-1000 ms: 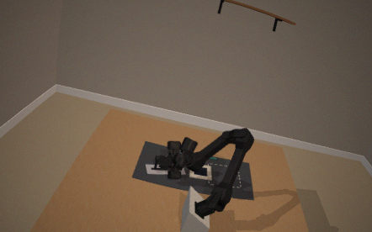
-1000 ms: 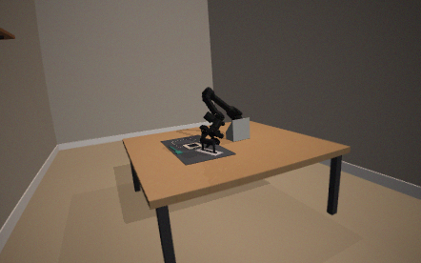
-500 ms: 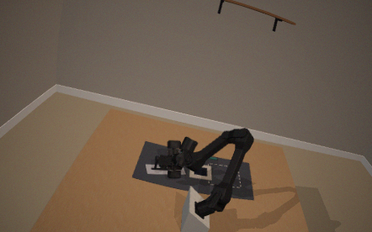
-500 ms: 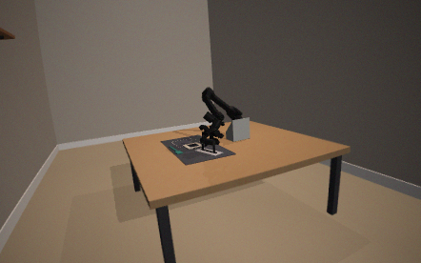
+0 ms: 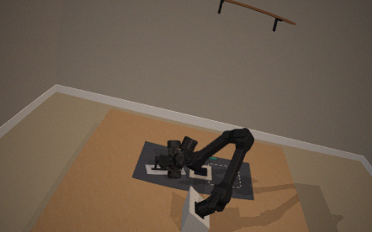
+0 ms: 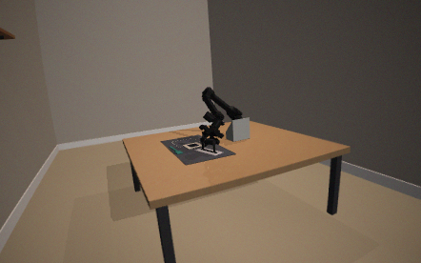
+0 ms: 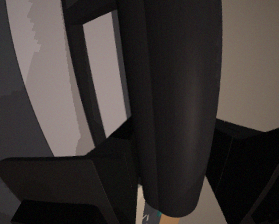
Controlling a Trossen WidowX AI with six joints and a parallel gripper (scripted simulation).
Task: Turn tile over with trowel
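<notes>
My gripper tip is 170 mm to the left of the tile and 40 mm above it. Round my gripper tip: teal flat tool: 140 mm ahead, 150 mm to the right, 50 mm below.
</notes>
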